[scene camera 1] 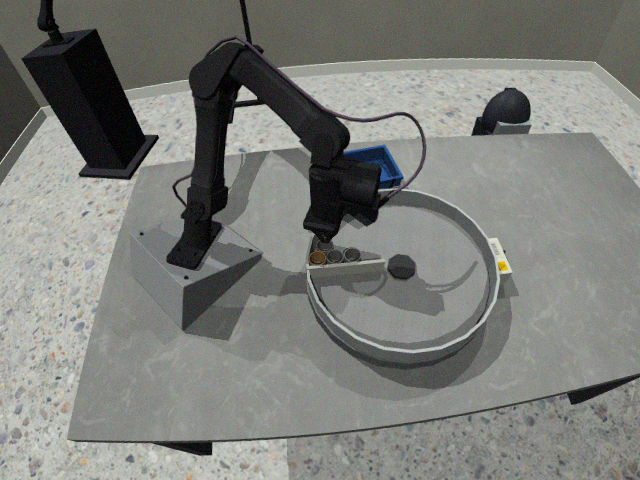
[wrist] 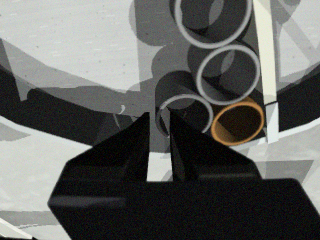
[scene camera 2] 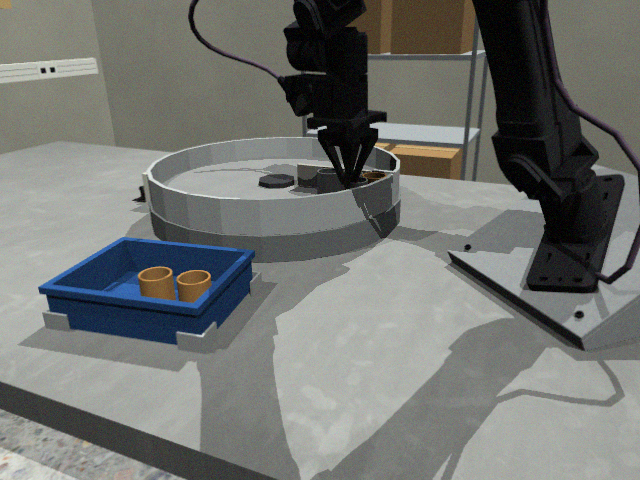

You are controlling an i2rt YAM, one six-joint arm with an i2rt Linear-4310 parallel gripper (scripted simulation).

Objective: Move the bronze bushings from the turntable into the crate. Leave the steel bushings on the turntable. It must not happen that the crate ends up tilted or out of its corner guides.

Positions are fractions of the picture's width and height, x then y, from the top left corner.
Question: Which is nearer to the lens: the bronze bushing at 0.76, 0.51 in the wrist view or the steel bushing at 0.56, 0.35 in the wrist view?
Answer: The steel bushing.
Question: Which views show the gripper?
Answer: Scene camera 1, the wrist view and scene camera 2: all of them.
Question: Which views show the crate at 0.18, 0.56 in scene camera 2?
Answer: Scene camera 1 and scene camera 2 only.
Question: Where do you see a turntable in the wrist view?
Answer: At 0.34, 0.26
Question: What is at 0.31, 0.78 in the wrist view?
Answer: The gripper.
